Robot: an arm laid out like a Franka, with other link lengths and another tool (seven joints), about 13 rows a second.
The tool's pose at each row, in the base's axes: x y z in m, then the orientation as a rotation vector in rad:
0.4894, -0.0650, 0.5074, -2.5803, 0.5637, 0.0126
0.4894, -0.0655, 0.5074, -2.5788, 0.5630, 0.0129
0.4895, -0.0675, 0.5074, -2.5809, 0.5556, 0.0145
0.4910, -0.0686, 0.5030, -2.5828, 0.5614, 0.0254
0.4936, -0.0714, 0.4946, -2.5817, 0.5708, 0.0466
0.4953, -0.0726, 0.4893, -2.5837, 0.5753, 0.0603
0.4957, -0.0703, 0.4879, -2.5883, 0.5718, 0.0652
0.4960, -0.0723, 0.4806, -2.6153, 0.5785, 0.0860
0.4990, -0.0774, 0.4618, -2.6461, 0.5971, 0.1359
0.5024, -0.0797, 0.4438, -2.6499, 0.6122, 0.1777
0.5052, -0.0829, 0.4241, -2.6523, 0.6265, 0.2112
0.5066, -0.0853, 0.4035, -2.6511, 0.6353, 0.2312
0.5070, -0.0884, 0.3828, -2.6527, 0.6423, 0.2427
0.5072, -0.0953, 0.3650, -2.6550, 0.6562, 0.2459
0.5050, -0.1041, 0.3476, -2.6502, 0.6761, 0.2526
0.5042, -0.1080, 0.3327, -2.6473, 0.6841, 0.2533
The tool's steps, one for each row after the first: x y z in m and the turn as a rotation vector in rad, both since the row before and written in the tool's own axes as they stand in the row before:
0.0002, 0.0004, -0.0002, 0.0015, -0.0006, -0.0002
0.0009, 0.0015, -0.0009, -0.0010, -0.0024, -0.0052
0.0023, 0.0023, 0.0035, -0.0045, -0.0060, 0.0057
0.0045, 0.0051, 0.0063, -0.0039, -0.0128, 0.0105
0.0027, 0.0027, 0.0042, -0.0050, -0.0081, 0.0053
-0.0003, -0.0014, 0.0023, -0.0047, -0.0033, -0.0022
0.0021, 0.0047, 0.0055, -0.0306, -0.0076, 0.0047
0.0076, 0.0108, 0.0146, -0.0417, -0.0239, 0.0172
0.0073, 0.0073, 0.0153, -0.0143, -0.0244, 0.0165
0.0079, 0.0086, 0.0164, -0.0116, -0.0191, 0.0148
0.0070, 0.0086, 0.0176, -0.0046, -0.0119, 0.0092
0.0067, 0.0095, 0.0174, -0.0052, -0.0059, 0.0065
0.0075, 0.0116, 0.0132, -0.0048, 0.0011, 0.0099
0.0062, 0.0140, 0.0123, 0.0001, -0.0019, 0.0153
0.0049, 0.0084, 0.0120, 0.0014, 0.0003, 0.0059

